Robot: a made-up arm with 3 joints. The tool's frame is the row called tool.
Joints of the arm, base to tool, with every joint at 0 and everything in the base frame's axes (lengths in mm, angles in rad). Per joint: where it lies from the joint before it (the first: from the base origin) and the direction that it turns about. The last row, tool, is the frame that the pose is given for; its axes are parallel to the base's.
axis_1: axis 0 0 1 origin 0 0 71
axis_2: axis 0 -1 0 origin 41 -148 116
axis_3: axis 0 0 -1 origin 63 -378 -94
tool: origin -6 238 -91
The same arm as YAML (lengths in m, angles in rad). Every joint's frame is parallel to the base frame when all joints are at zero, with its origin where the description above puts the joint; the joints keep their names.
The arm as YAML. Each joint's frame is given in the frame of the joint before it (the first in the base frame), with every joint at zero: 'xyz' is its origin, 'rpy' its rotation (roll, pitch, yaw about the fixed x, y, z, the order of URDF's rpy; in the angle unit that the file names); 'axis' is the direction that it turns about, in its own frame. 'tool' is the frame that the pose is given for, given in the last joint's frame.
units:
  length: m
  angle: rad
joints:
  - name: axis_1
    type: revolute
    origin:
      xyz: [0.0, 0.0, 0.071]
      rpy: [0.0, 0.0, 0.0]
    axis: "+z"
  - name: axis_2
    type: revolute
    origin:
      xyz: [0.041, -0.148, 0.116]
      rpy: [0.0, 0.0, 0.0]
    axis: "-y"
  - name: axis_3
    type: revolute
    origin:
      xyz: [0.063, -0.378, -0.094]
      rpy: [0.0, 0.0, 0.0]
    axis: "-z"
tool:
  origin:
    xyz: [-0.006, 0.238, -0.091]
    rpy: [0.0, 0.0, 0.0]

